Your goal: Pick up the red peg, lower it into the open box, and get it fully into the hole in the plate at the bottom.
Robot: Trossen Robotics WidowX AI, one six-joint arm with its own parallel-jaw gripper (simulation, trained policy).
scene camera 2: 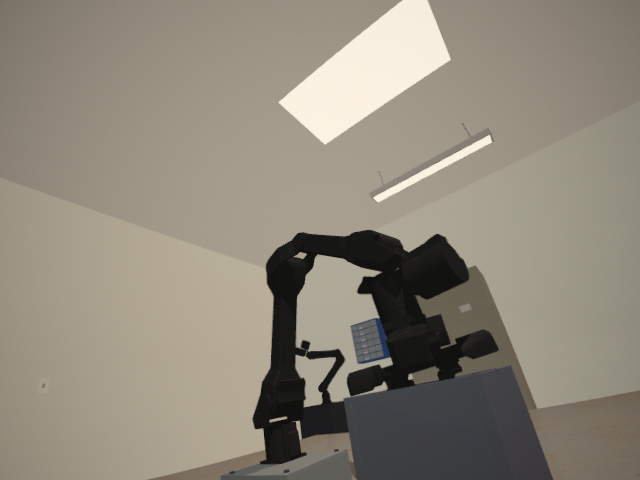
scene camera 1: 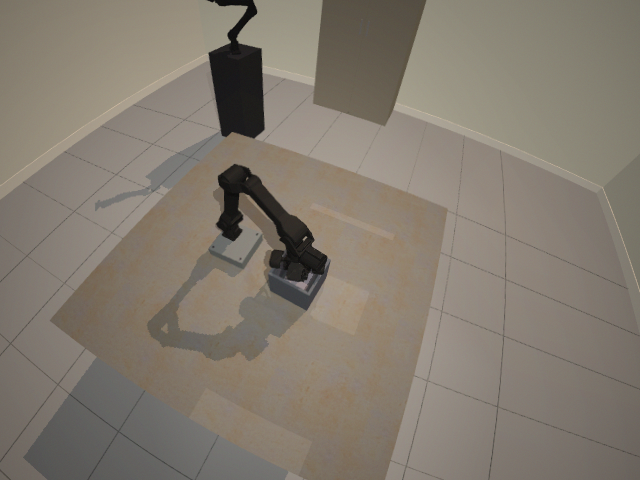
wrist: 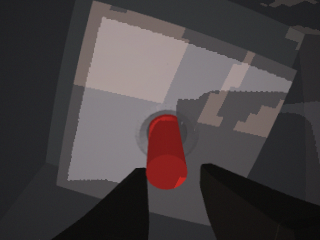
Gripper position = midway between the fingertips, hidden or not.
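Note:
Red peg visible at (wrist: 166,166); scene camera 2 does not show the peg, which is hidden by the grey box, and scene camera 1 does not show the peg, hidden by my gripper. The grey box (scene camera 2: 481,418) appears also at (scene camera 1: 290,292) and (wrist: 47,47). My gripper is visible at (scene camera 1: 299,272) and (wrist: 173,176).

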